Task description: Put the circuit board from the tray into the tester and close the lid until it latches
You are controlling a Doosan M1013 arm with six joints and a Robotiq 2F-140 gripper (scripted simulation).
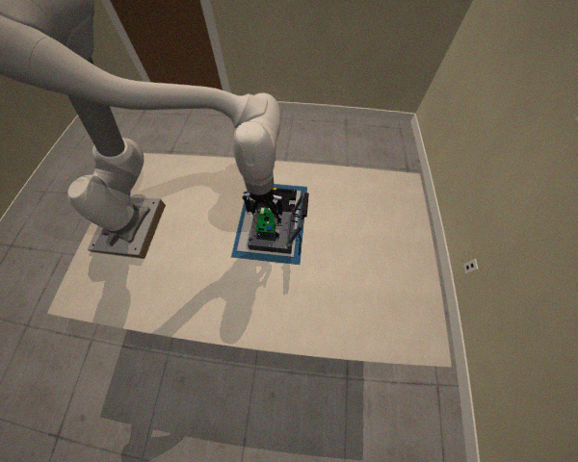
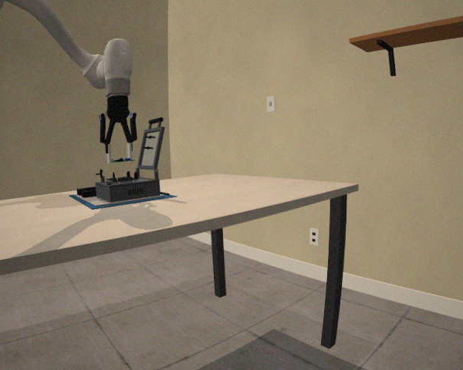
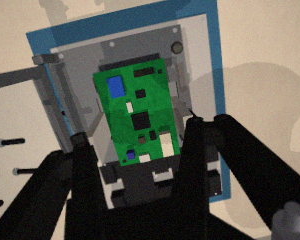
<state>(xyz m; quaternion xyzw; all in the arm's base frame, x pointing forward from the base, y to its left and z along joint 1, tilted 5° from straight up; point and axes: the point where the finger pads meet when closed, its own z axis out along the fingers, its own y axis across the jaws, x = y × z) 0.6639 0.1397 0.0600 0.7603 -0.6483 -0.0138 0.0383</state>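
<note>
Right now the tester is 30 mm ahead of my hand, 40 mm to the left of it and 40 mm below it. Round my hand: latch hook (70 mm behind, 50 mm to the left, 70 mm below); pin plate (10 mm ahead, 10 mm to the left, 80 mm below); tester lid (120 mm ahead, 20 mm to the left, 30 mm above).
</note>
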